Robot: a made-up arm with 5 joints.
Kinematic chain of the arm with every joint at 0, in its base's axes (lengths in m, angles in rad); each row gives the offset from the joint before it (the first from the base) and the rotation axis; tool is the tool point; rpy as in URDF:
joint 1: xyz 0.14 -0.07 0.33 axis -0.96 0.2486 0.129
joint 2: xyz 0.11 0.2 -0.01 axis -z
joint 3: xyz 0.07 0 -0.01 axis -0.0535 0.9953 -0.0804
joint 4: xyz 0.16 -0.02 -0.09 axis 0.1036 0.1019 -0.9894
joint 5: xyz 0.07 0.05 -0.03 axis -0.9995 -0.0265 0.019
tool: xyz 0.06 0.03 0.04 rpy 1.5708 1.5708 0
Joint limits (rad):
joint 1: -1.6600..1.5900
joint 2: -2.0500..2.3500
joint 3: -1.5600..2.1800
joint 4: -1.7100..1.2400
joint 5: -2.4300..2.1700
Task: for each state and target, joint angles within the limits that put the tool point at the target. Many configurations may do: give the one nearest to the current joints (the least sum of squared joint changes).
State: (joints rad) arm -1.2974 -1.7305 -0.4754 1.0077 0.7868
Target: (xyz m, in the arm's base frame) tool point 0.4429 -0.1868 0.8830
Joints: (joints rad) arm -1.6215 -0.9912 -0.3999 1.0520 0.9715
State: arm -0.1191 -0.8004 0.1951 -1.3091 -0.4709
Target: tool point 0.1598 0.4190 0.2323
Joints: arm 0.0387 -1.4727 -0.0590 -0.8054 -0.5060
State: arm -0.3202 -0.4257 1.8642 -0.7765 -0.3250
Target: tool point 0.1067 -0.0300 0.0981
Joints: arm 0.3579 -0.9214 2.1800 -0.3446 -0.4508
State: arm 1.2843 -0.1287 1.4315 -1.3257 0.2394
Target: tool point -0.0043 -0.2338 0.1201
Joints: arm 1.5900 -0.5635 1.9808 -0.7212 0.4936
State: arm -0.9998 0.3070 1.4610 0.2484 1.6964
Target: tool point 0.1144 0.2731 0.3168
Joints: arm -0.8286 0.2408 1.9727 0.3715 1.7748
